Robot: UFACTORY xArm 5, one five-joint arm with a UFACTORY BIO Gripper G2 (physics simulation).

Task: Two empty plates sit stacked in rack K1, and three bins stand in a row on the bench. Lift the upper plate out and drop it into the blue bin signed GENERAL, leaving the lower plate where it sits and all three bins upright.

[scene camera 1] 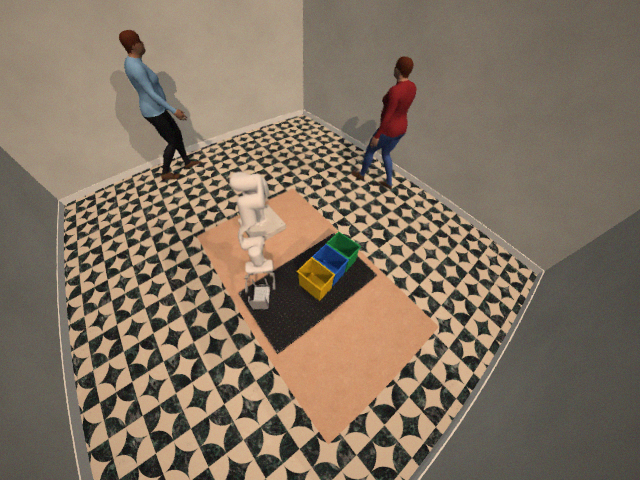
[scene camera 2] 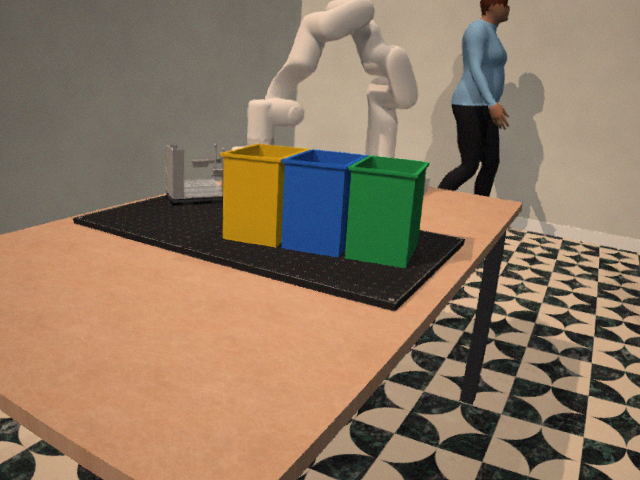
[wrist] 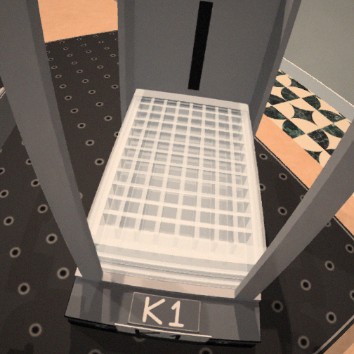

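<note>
Rack K1 has a tall slotted wall and two grey posts. The white gridded upper plate sits level in it on the lower plate, whose front edge shows beneath; the stack is partly hidden by the yellow bin in scene camera 2. My gripper is open and empty, with its fingers spread at the rack above the plates, lower than the top of the tall wall. The blue bin stands upright in the middle of the row; its GENERAL sign does not show.
The yellow bin, nearest the rack, and the green bin stand upright, close on either side of the blue one. Rack and bins stand on a black perforated board. Two people stand beyond the bench.
</note>
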